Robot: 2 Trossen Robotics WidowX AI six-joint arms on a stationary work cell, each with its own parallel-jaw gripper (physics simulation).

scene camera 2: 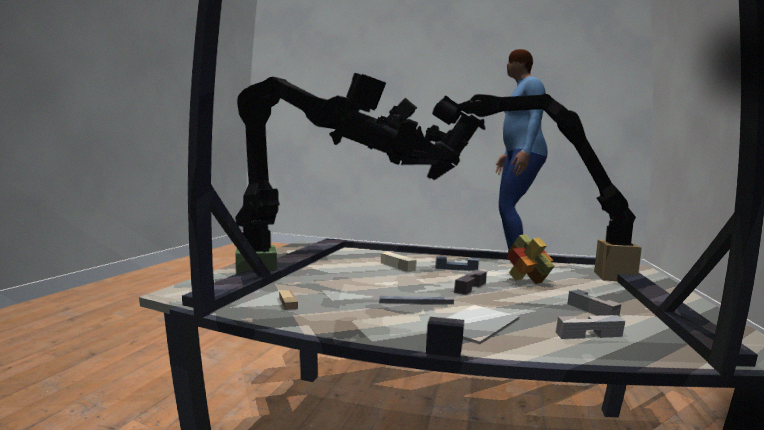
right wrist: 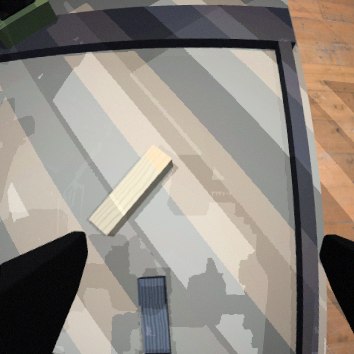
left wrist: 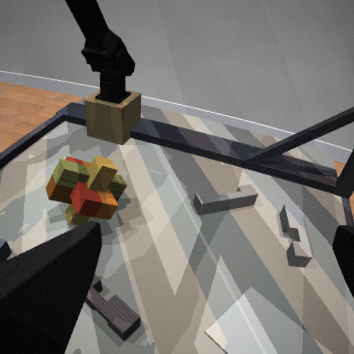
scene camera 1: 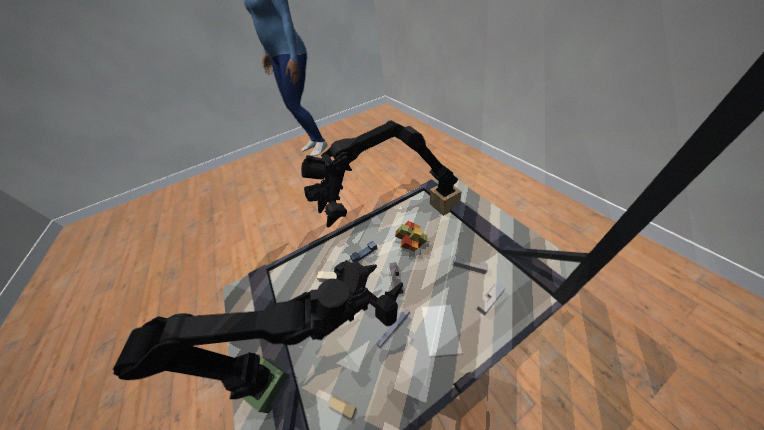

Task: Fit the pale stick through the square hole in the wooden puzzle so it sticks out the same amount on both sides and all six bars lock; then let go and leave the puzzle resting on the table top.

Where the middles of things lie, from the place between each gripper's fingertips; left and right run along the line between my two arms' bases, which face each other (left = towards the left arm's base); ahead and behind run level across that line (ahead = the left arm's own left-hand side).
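There's a pale stick [right wrist: 113, 212] here, and my right gripper is 6 cm past it, 9 cm to the right of it and 23 cm above it. If you count from my right hand, the tan box [scene camera 2: 611, 260] is 18 cm behind, 52 cm to the right and 19 cm below.
As for my left hand, the pale stick is 6 cm to the left of it, 30 cm ahead of it and 27 cm below it. The tan box is 17 cm ahead of my left hand, 55 cm to the right of it and 24 cm below it.
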